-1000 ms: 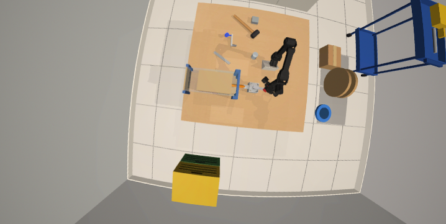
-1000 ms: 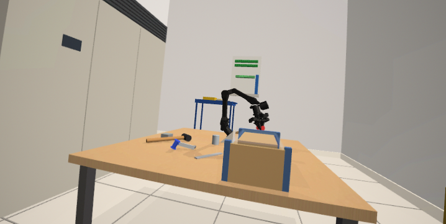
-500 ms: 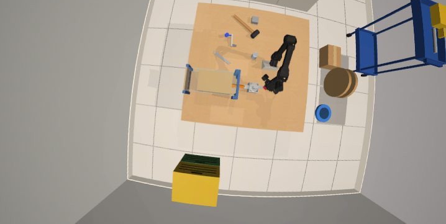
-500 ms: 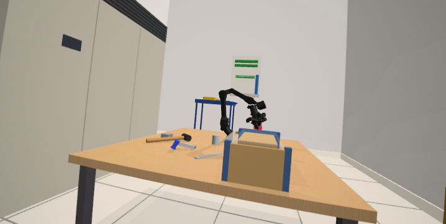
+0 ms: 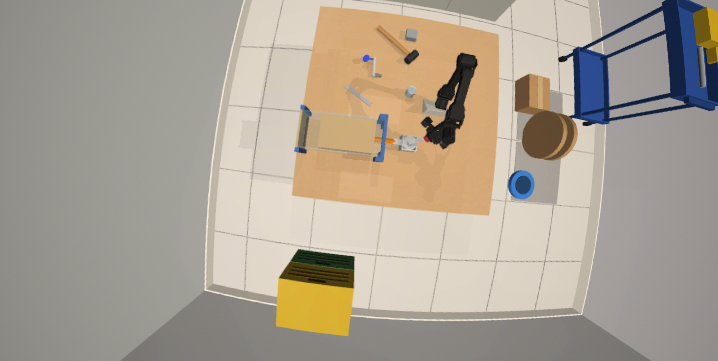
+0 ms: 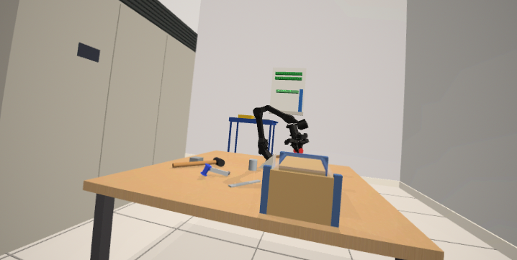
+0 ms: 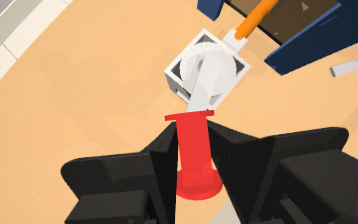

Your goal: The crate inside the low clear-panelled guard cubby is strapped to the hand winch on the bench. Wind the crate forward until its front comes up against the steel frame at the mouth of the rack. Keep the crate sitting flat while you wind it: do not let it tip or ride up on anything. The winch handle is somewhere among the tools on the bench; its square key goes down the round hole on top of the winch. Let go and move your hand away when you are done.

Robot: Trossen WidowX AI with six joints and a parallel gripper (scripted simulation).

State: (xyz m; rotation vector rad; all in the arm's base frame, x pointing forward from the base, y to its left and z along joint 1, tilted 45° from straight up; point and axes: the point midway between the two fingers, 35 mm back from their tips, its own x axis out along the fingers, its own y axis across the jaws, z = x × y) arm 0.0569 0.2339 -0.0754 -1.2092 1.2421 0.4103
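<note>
My gripper tip is now 24 cm short of the blue steel frame, 5 cm to the right of it and 3 cm above it. Also, from my gripper tip: red grip (1 cm behind, 1 cm to the right); then hand winch (6 cm ahead, 2 cm to the left, 10 cm below); then red-knobbed crank handle (2 cm ahead, 3 cm below).
</note>
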